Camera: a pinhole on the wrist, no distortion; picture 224 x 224 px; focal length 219.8 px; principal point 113.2 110.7 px. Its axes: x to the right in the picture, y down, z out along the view. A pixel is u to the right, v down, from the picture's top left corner.
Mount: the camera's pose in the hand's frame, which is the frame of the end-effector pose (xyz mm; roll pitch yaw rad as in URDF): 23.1 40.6 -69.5 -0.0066 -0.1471 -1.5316
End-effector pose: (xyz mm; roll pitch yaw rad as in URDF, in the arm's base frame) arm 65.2 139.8 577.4 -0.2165 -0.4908 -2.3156
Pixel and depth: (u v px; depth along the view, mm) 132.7 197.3 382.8
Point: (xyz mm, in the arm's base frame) 152.3 35.6 916.8
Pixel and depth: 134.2 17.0 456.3
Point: 386.4 282.6 822.4
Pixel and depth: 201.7 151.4 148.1
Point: 76.6 118.7 675.2
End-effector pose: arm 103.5 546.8 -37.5 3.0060 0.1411 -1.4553
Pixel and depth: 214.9 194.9 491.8
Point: 164.2 399.0 -523.1
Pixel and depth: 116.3 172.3 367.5
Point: -17.9 446.1 -331.3
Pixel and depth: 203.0 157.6 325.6
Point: 113.6 489.2 -323.1
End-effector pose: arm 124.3 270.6 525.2 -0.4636 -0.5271 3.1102
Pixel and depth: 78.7 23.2 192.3
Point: 198.0 130.4 551.1
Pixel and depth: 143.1 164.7 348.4
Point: 139.1 101.1 779.9
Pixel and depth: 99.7 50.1 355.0
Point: 283.0 41.9 660.4
